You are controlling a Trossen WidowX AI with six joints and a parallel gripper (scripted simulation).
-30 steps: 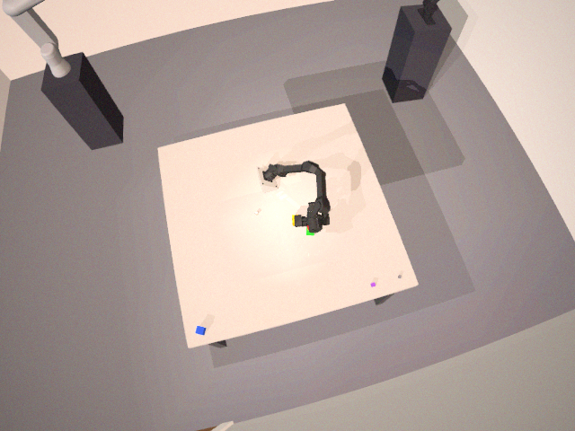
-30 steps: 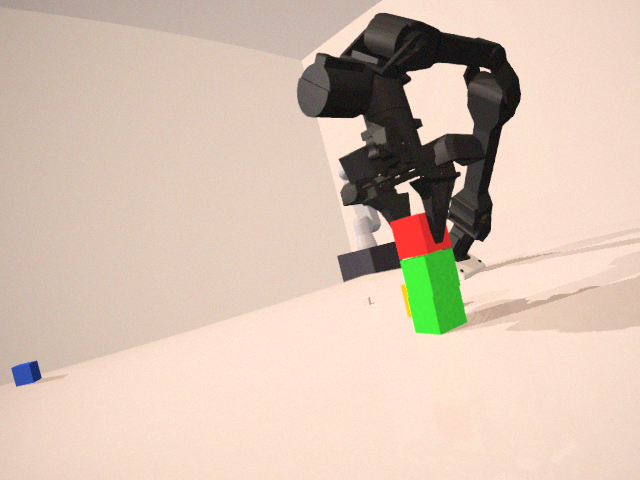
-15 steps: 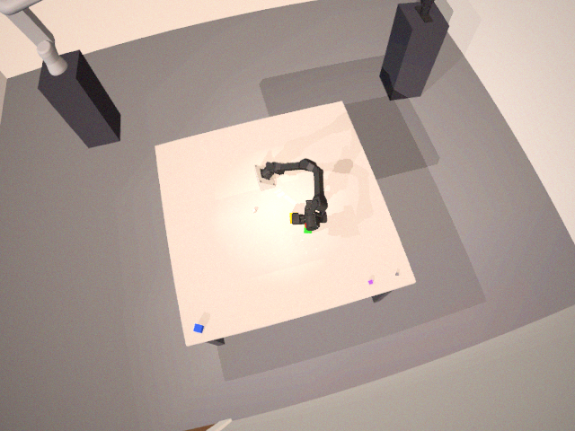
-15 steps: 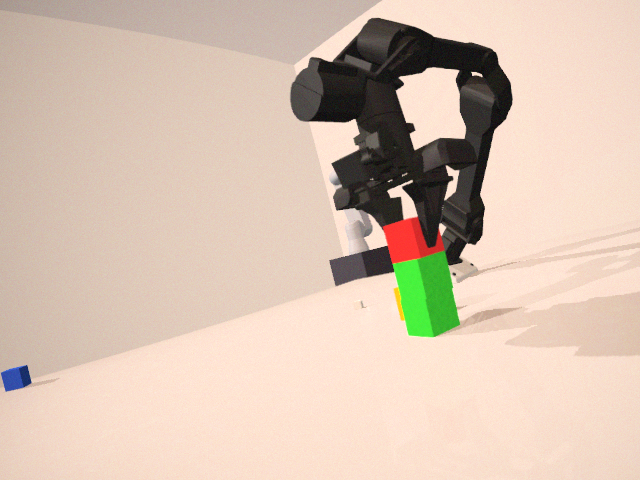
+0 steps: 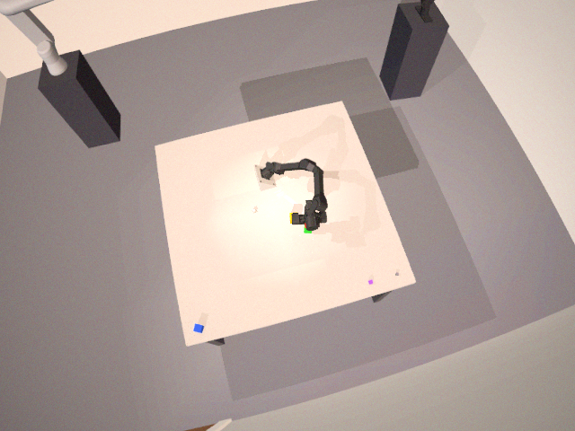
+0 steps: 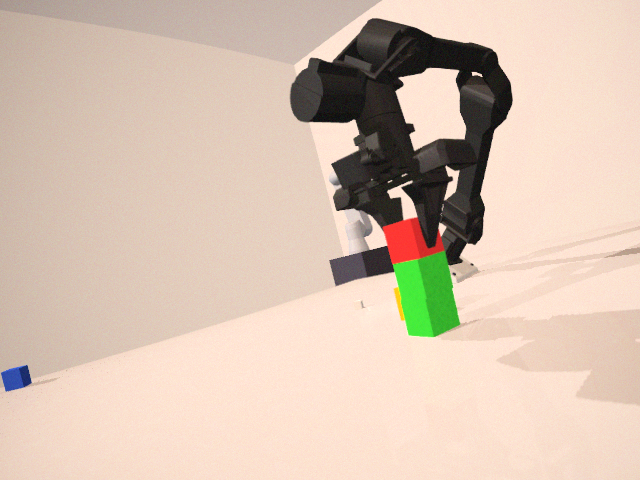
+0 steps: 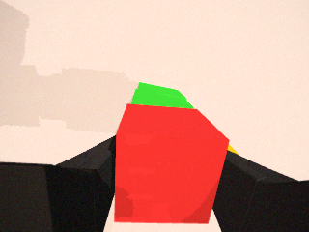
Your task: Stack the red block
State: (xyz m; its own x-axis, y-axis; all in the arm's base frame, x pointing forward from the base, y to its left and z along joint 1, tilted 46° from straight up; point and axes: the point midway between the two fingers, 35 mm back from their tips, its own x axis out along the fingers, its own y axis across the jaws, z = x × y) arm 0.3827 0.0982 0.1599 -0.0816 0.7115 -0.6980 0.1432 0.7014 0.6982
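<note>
Now: the red block 1 cm above my gripper tip. Also, from my gripper tip: small purple piece: 37 cm ahead, 27 cm to the left, 8 cm below; then yellow block: 8 cm behind, 7 cm to the right, 7 cm below; then blue block: 69 cm to the right, 44 cm ahead, 7 cm below.
</note>
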